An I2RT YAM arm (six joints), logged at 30 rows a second.
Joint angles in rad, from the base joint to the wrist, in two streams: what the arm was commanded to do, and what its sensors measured. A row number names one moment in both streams.
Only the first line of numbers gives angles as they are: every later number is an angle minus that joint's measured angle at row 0.
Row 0, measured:
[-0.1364, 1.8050, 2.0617, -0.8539, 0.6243, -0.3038]
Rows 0 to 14, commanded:
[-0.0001, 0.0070, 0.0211, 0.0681, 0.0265, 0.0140]
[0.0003, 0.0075, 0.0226, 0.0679, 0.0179, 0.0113]
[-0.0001, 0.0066, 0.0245, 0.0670, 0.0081, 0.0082]
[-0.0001, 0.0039, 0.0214, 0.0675, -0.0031, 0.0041]
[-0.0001, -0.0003, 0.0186, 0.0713, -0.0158, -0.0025]
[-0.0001, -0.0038, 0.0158, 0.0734, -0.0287, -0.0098]
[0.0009, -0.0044, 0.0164, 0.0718, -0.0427, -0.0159]
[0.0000, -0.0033, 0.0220, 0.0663, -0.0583, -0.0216]
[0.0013, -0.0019, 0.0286, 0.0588, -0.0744, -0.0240]
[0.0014, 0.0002, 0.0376, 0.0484, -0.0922, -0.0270]
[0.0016, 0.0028, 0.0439, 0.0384, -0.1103, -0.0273]
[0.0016, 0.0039, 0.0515, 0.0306, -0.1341, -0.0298]
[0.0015, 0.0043, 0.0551, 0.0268, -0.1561, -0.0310]
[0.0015, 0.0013, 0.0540, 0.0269, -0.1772, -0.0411]
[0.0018, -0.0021, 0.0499, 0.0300, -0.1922, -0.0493]
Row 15, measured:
[0.0004, 0.0064, 0.0355, -0.0351, -0.1358, -0.0233]
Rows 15 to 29, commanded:
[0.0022, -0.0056, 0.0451, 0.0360, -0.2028, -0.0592]
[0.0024, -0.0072, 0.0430, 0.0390, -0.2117, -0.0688]
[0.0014, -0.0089, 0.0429, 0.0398, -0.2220, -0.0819]
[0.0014, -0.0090, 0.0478, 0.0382, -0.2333, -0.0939]
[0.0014, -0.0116, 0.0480, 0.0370, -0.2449, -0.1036]
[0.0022, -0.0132, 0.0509, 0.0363, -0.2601, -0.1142]
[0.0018, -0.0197, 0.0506, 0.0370, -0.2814, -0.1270]
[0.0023, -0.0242, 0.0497, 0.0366, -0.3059, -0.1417]
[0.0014, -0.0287, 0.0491, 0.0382, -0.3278, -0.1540]
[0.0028, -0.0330, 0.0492, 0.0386, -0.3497, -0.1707]
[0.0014, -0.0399, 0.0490, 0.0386, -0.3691, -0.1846]
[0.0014, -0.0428, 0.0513, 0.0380, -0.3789, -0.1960]
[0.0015, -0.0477, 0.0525, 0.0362, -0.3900, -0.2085]
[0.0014, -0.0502, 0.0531, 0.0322, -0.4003, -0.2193]
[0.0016, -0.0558, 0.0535, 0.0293, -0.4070, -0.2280]
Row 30, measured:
[0.0008, -0.0241, 0.0355, -0.0466, -0.3575, -0.1713]
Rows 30 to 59, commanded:
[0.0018, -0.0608, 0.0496, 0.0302, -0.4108, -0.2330]
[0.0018, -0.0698, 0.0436, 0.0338, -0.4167, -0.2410]
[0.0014, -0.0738, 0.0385, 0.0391, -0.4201, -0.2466]
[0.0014, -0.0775, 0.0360, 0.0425, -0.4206, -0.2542]
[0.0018, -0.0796, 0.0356, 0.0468, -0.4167, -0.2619]
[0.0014, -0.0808, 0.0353, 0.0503, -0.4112, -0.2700]
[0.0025, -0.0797, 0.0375, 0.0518, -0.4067, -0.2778]
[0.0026, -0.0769, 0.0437, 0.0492, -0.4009, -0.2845]
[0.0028, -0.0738, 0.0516, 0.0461, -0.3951, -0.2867]
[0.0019, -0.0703, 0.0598, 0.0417, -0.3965, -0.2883]
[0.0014, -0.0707, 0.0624, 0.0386, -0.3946, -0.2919]
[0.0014, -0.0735, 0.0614, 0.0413, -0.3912, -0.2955]
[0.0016, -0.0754, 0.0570, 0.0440, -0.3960, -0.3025]
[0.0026, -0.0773, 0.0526, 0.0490, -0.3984, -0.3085]
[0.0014, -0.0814, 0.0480, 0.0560, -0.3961, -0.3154]
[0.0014, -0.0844, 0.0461, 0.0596, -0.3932, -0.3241]
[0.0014, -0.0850, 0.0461, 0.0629, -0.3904, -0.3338]
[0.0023, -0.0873, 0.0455, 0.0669, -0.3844, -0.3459]
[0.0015, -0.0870, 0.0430, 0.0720, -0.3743, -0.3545]
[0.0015, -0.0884, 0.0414, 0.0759, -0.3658, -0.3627]
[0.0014, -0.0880, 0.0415, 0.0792, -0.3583, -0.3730]
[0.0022, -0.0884, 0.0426, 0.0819, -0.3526, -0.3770]
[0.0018, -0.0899, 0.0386, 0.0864, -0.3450, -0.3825]
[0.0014, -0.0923, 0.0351, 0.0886, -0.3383, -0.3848]
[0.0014, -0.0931, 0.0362, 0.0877, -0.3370, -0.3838]
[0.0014, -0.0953, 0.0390, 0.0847, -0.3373, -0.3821]
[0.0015, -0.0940, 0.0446, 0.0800, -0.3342, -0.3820]
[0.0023, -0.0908, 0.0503, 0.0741, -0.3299, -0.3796]
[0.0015, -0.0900, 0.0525, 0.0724, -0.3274, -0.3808]
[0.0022, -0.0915, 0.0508, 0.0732, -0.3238, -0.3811]
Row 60, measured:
[0.0008, -0.0699, 0.0332, -0.0771, -0.3651, -0.3537]
